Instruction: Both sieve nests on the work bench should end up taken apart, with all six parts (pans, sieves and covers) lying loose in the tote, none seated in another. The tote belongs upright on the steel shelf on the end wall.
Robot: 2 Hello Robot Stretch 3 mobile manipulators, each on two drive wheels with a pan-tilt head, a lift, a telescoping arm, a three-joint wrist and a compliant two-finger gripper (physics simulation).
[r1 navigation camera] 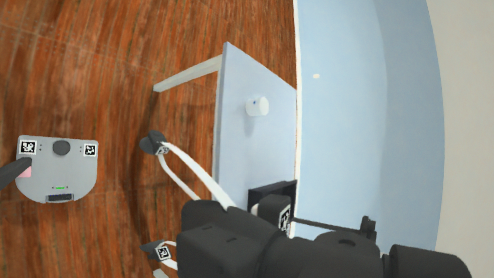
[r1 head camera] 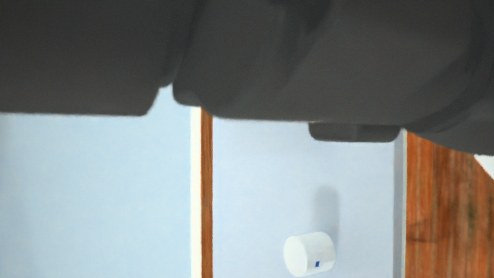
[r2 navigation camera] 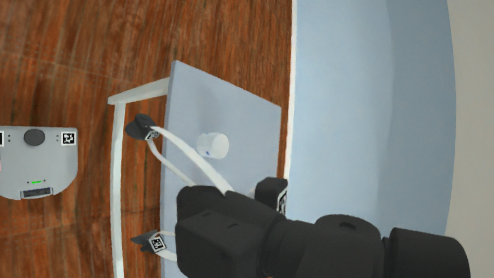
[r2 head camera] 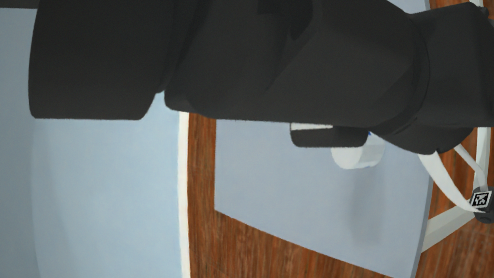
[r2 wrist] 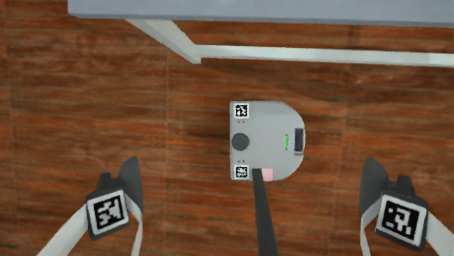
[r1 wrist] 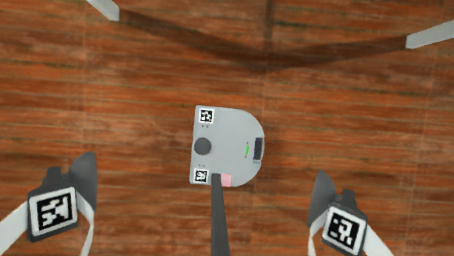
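Note:
A white cylindrical sieve nest with a small blue mark (r1 head camera: 309, 254) (r1 navigation camera: 257, 106) stands on the pale grey work bench (r1 head camera: 250, 175) (r1 navigation camera: 245, 160) in r1's views. A similar white nest (r2 head camera: 356, 156) (r2 navigation camera: 213, 145) stands on the bench (r2 head camera: 280, 200) (r2 navigation camera: 250, 120) in r2's views, partly hidden by the wrist in the head view. The black tote (r1 navigation camera: 265, 191) shows partly behind r1's wrist. The r1 gripper (r1 navigation camera: 155, 197) (r1 wrist: 206, 185) is open and empty, pointing down beside the bench. The r2 gripper (r2 navigation camera: 144, 185) (r2 wrist: 251, 185) is open and empty, pointing down beside its bench edge. The steel shelf does not show.
Each robot's own grey base (r1 navigation camera: 57, 170) (r1 wrist: 227, 150) (r2 navigation camera: 37, 160) (r2 wrist: 267, 130) stands on the wooden floor below its gripper. White bench legs (r1 navigation camera: 190, 72) (r2 wrist: 167, 37) and a low rail (r2 navigation camera: 117, 190) are near the fingers. A dark robot mast (r1 navigation camera: 325, 225) stands beyond the tote, before the blue wall.

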